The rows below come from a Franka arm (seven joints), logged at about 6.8 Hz.
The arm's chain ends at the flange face. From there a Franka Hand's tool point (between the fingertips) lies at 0.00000 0.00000 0.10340 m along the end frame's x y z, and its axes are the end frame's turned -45 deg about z.
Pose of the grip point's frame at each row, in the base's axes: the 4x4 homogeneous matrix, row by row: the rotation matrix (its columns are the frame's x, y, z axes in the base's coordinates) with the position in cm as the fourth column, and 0 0 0 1 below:
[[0.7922 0.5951 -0.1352 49.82], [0.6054 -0.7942 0.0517 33.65], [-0.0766 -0.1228 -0.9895 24.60], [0 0 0 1]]
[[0.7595 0.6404 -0.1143 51.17], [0.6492 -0.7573 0.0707 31.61], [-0.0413 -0.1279 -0.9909 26.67], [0 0 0 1]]
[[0.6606 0.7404 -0.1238 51.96], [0.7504 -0.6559 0.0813 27.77], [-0.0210 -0.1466 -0.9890 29.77], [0 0 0 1]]
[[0.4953 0.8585 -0.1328 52.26], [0.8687 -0.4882 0.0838 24.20], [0.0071 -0.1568 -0.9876 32.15], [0 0 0 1]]
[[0.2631 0.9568 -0.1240 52.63], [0.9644 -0.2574 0.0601 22.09], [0.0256 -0.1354 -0.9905 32.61], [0 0 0 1]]
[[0.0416 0.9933 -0.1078 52.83], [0.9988 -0.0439 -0.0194 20.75], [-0.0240 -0.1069 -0.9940 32.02], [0 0 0 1]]
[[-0.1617 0.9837 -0.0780 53.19], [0.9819 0.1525 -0.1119 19.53], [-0.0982 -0.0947 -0.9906 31.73], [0 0 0 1]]
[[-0.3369 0.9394 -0.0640 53.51], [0.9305 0.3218 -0.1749 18.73], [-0.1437 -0.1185 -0.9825 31.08], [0 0 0 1]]
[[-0.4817 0.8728 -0.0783 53.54], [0.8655 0.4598 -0.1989 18.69], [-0.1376 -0.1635 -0.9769 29.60], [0 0 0 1]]
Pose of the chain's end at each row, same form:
[[0.9810 -0.1394 -0.1352 51.22], [-0.1335 -0.9897 0.0517 33.12], [-0.1410 -0.0327 -0.9895 34.83], [0 0 0 1]]
[[0.9899 -0.0842 -0.1143 52.35], [-0.0764 -0.9945 0.0707 30.88], [-0.1196 -0.0612 -0.9909 36.92], [0 0 0 1]]
[[0.9907 0.0564 -0.1238 53.24], [0.0668 -0.9944 0.0813 26.93], [-0.1185 -0.0888 -0.9890 40.00], [0 0 0 1]]
[[0.9573 0.2568 -0.1328 53.63], [0.2691 -0.9595 0.0838 23.33], [-0.1059 -0.1159 -0.9876 42.36], [0 0 0 1]]
[[0.8626 0.4905 -0.1240 53.91], [0.4999 -0.8639 0.0601 21.47], [-0.0776 -0.1138 -0.9905 42.85], [0 0 0 1]]
[[0.7318 0.6730 -0.1078 53.94], [0.6752 -0.7373 -0.0194 20.95], [-0.0926 -0.0586 -0.9940 42.30], [0 0 0 1]]
[[0.5812 0.8099 -0.0780 54.00], [0.8021 -0.5865 -0.1119 20.69], [-0.1364 0.0025 -0.9906 41.97], [0 0 0 1]]
[[0.4260 0.9025 -0.0640 54.17], [0.8855 -0.4304 -0.1749 20.54], [-0.1854 0.0178 -0.9825 41.24], [0 0 0 1]]
[[0.2765 0.9578 -0.0783 54.35], [0.9371 -0.2869 -0.1989 20.75], [-0.2129 -0.0183 -0.9769 39.70], [0 0 0 1]]

